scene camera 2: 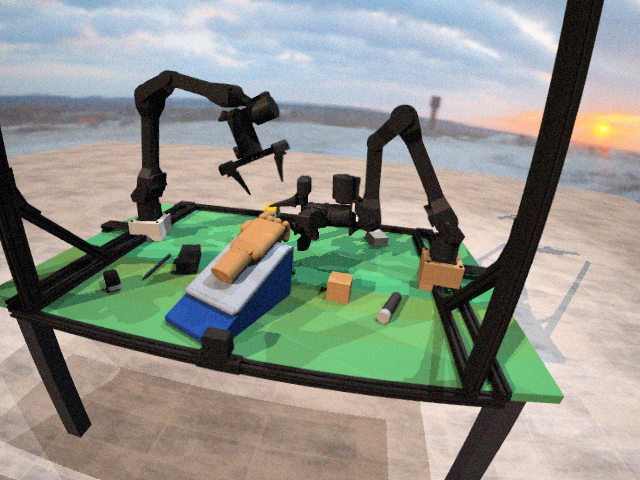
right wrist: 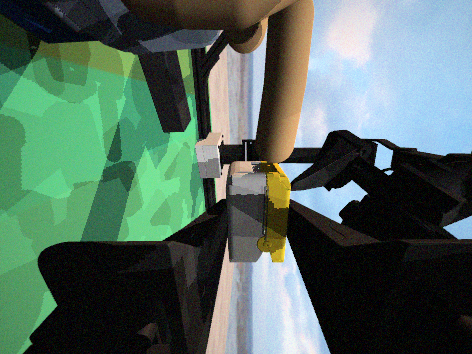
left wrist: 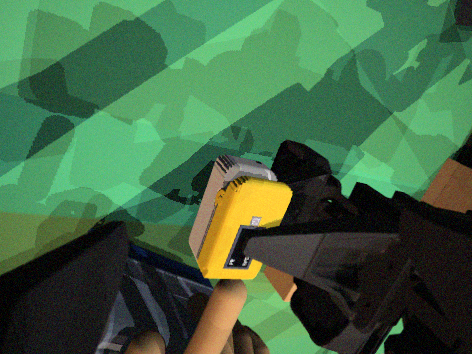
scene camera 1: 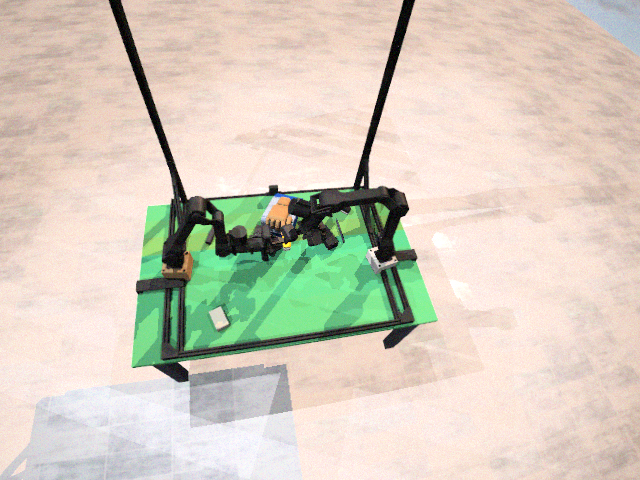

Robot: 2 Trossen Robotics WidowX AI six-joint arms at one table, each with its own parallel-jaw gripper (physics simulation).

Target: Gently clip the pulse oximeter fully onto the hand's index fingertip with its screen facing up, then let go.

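Frame: origin at the left arm's base, x ahead, y left, z up, level; millimetres.
Where they show: left gripper, fingertip midpoint: (scene camera 2: 266, 188) (right wrist: 323, 226) (left wrist: 264, 227) (scene camera 1: 294, 241); right gripper, fingertip midpoint: (right wrist: 255, 205) (left wrist: 231, 222) (scene camera 1: 286, 242); left arm's base, link origin: (scene camera 2: 149, 217) (right wrist: 221, 154) (scene camera 1: 383, 255); right arm's base, link origin: (scene camera 2: 442, 257) (scene camera 1: 175, 261).
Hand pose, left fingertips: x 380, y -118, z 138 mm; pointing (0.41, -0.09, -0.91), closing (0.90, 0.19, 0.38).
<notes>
Each offset is from my left fingertips to the top centre of the thing. "pt": to the spot under its first point.
The yellow and grey pulse oximeter @(dx +20, dy -33, dz -35 mm) (scene camera 1: 286, 244) (scene camera 2: 270, 208) (left wrist: 260, 200) (right wrist: 278, 210) is held between the fingers of my right gripper (scene camera 2: 279, 205) (right wrist: 255, 205). Its screen faces up, partly covered by one finger. The index finger (left wrist: 217, 312) (right wrist: 286, 90) of the tan hand (scene camera 1: 279, 208) (scene camera 2: 258, 237) points at the oximeter's near end. The fingertip is right at that end, with its rounded tip still showing outside; whether they touch is unclear. My left gripper (scene camera 2: 266, 187) is open and empty, above the oximeter and hand.
The hand lies on a blue wedge @(pt dx +42, dy -247, dz -169 mm) (scene camera 2: 276, 294) with a pale pad @(pt dx -91, dy -314, dz -141 mm) (scene camera 2: 206, 298). An orange block @(dx +185, dy -206, dz -147 mm) (scene camera 2: 339, 287) and a dark cylinder @(dx +291, dy -266, dz -169 mm) (scene camera 2: 391, 304) lie right of it in scene camera 2. A black box @(dx -197, dy -74, dz -162 mm) (scene camera 2: 187, 259) and a pen @(dx -277, dy -101, dz -187 mm) (scene camera 2: 156, 266) lie left. A pale box @(dx +356, dy +135, dz -167 mm) (scene camera 1: 219, 318) (scene camera 2: 377, 238) stands apart.
</notes>
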